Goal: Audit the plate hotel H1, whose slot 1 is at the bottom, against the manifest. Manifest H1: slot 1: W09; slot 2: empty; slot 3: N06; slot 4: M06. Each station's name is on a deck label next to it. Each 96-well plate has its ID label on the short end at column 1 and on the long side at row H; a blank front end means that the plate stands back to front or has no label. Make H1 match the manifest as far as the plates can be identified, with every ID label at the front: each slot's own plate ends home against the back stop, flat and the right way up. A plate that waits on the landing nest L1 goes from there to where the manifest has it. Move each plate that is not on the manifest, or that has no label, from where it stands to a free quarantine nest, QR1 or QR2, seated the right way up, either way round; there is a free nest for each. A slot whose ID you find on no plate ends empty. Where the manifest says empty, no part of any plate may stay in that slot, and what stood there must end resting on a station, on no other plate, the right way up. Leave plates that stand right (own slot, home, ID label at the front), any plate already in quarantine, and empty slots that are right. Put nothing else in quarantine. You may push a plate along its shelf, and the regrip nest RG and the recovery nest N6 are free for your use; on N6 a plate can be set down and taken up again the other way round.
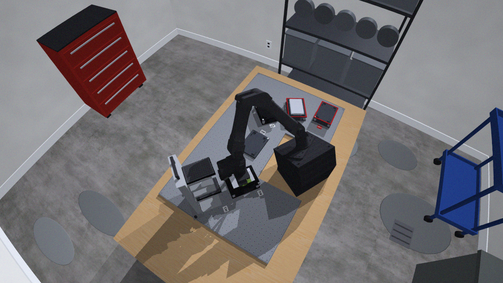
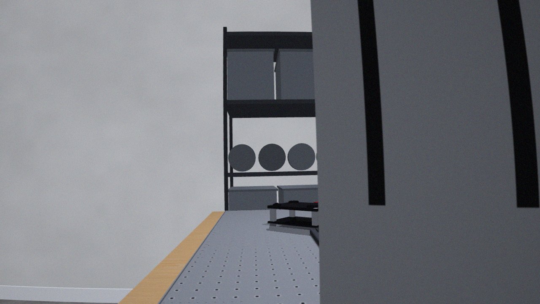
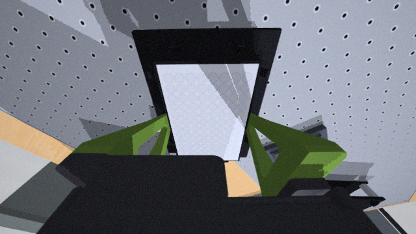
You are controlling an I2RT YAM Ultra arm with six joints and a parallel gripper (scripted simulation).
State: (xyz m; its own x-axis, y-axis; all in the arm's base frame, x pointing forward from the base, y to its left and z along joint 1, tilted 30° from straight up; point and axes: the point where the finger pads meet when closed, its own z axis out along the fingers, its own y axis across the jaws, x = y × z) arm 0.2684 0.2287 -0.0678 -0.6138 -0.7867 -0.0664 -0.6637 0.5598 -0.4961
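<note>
Now: hand 11 cm past the RG deck label, 8 cm above it and 1 cm to the right of it. Round my hand: white plate: 61 cm to the right, 11 cm behind, 3 cm below; H1 deck label: 16 cm to the left, 8 cm below, 2 cm ahead; grey hotel wall: 20 cm to the left, 18 cm ahead, 12 cm above.
</note>
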